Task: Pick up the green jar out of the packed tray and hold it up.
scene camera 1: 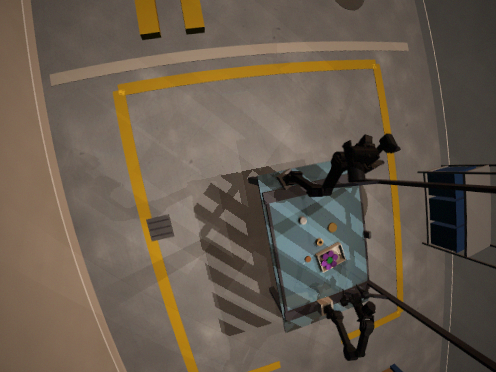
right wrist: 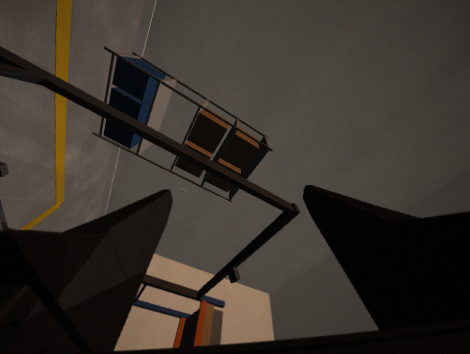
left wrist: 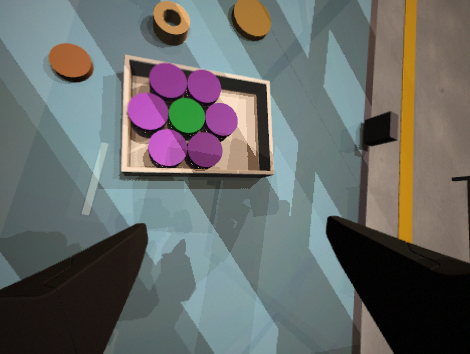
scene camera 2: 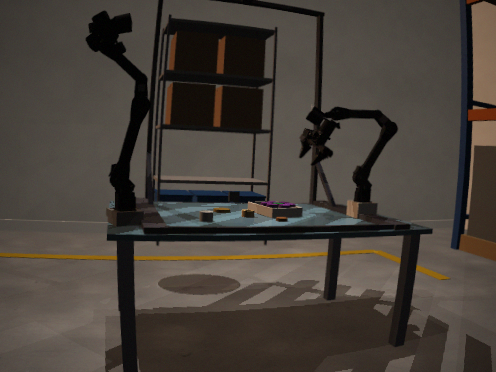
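Where they show: left gripper, fingertip midpoint: [scene camera 1: 349, 286] [left wrist: 238, 227] [scene camera 2: 305, 161]; right gripper, fingertip midpoint: [scene camera 1: 391, 155] [right wrist: 239, 193]; left arm's base at its link origin: [scene camera 1: 327, 308] [scene camera 2: 362, 201]; right arm's base at its link origin: [scene camera 1: 288, 179] [scene camera 2: 124, 209].
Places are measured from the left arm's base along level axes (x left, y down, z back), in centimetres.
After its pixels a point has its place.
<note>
The green jar [scene camera 1: 330, 260] {x -6.6, y 1.9, z -37.5 cm} [scene camera 2: 276, 203] {x -5.3, y 1.9, z -38.7 cm} [left wrist: 187, 115] {x -6.2, y 1.9, z -37.6 cm} stands upright in the tray [scene camera 2: 287, 212] {x 1.3, y 4.6, z -36.1 cm} [left wrist: 270, 125] {x -18.5, y 2.8, z -40.8 cm}, ringed closely by several purple jars [left wrist: 167, 80] {x -2.8, y 1.9, z -41.3 cm}. In the left wrist view, the right part of the tray's floor shows bare. My left gripper [scene camera 2: 308, 159] {x -8.9, y -16.1, z -25.1 cm} [left wrist: 238, 227] {x -8.9, y -16.1, z -25.1 cm} is open and empty, pointing down, well above the table. In the left wrist view its fingertips lie below the tray's near wall, one on each side of the picture. My right gripper [right wrist: 239, 193] {x -2.3, y -61.1, z -109.8 cm} is open and empty, raised high and facing away from the table. The lower sides of the jars are mostly hidden.
An orange disc [scene camera 1: 308, 259] {x 8.9, y 5.5, z -41.1 cm} [left wrist: 70, 61] {x 8.9, y 5.5, z -41.1 cm}, a tan ring [left wrist: 169, 35] {x -1.3, y 4.6, z -49.6 cm} and a yellow disc [scene camera 1: 332, 227] {x -12.8, y 5.5, z -60.3 cm} [left wrist: 252, 19] {x -13.1, y 5.5, z -59.6 cm} lie near the tray. A white cylinder [scene camera 1: 303, 220] {x 10.4, y 3.2, z -71.4 cm} [scene camera 2: 206, 216] {x 12.8, y 4.7, z -71.4 cm} stands farther off. A black block [scene camera 1: 367, 234] {x -40.9, y 2.4, z -48.8 cm} [left wrist: 380, 129] {x -40.9, y 2.7, z -47.5 cm} is at the table's edge.
</note>
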